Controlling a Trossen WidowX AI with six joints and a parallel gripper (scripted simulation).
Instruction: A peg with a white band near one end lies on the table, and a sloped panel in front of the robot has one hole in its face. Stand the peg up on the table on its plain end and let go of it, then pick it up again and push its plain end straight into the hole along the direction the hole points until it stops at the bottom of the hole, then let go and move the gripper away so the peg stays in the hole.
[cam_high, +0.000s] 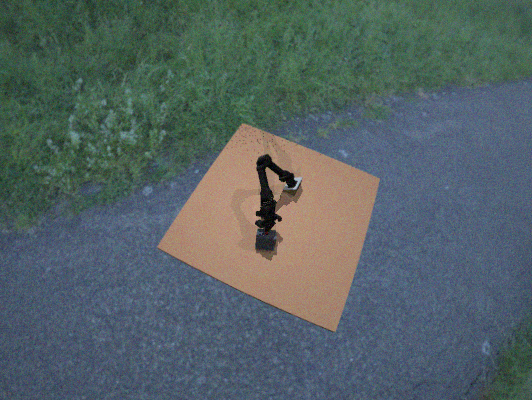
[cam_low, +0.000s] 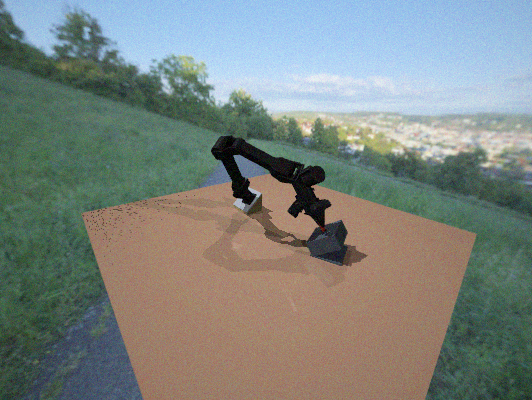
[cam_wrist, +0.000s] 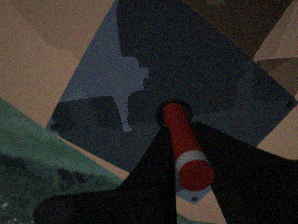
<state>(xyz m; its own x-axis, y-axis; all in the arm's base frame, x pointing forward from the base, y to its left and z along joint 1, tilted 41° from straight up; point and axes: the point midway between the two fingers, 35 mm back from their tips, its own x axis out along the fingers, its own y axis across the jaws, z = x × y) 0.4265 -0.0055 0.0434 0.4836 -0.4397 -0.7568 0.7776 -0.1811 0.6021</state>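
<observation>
My gripper tip is now 10 mm below the red peg and 10 mm past it. The rest, counted from my gripper tip: dark sloped panel (40 mm below, 20 mm ahead, 10 mm to the left).
</observation>
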